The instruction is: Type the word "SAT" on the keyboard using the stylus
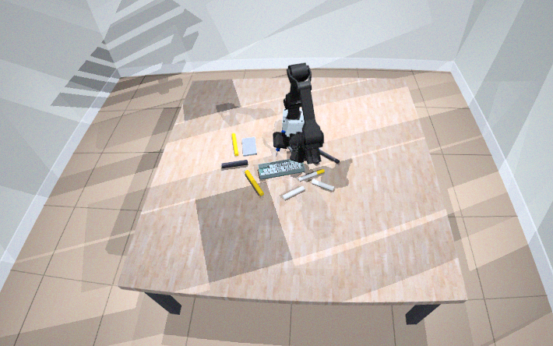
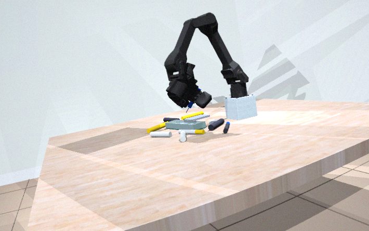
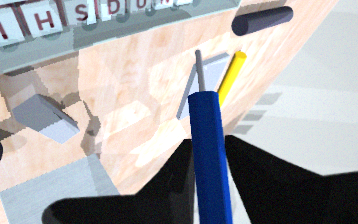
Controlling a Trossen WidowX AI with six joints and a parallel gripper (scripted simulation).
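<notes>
My gripper tip is now 10 mm short of the blue stylus and 10 mm above it. The rest, counted from my gripper tip: blue-capped pen: 180 mm to the left, 100 mm below, 70 mm behind; grey pad: 170 mm to the right, 100 mm below, 60 mm behind.
</notes>
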